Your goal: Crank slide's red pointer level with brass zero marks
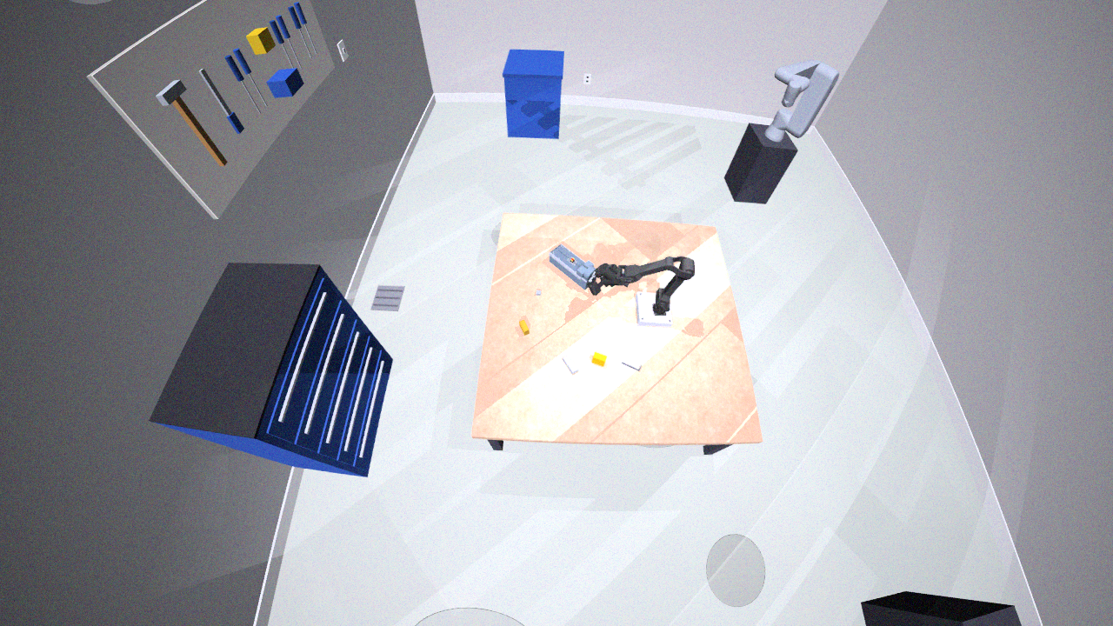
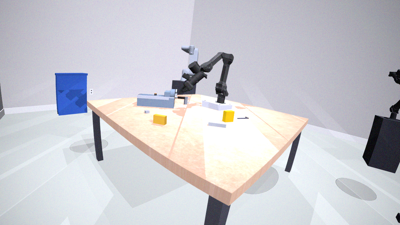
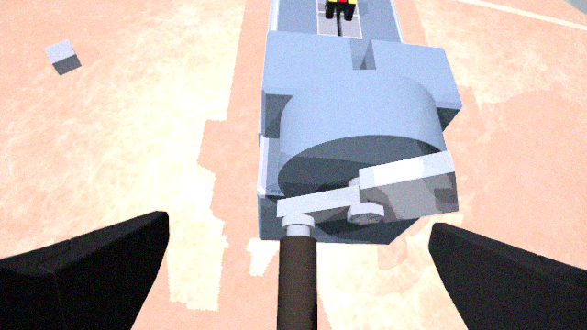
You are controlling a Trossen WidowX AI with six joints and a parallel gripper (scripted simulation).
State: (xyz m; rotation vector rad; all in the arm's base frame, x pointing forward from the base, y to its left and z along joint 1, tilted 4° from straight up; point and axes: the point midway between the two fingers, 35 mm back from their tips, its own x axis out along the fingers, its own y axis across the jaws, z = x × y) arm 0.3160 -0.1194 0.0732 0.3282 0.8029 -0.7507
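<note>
My gripper tip is 10 mm past the crank, 10 mm to the left of it and 30 mm above it. Also, from my gripper tip: red pointer (100 mm ahead, 140 mm to the right, 30 mm below); grey cube (270 mm ahead, 10 mm to the left, 100 mm below); dark brown handle (10 mm behind, 10 mm to the left, 30 mm below).
</note>
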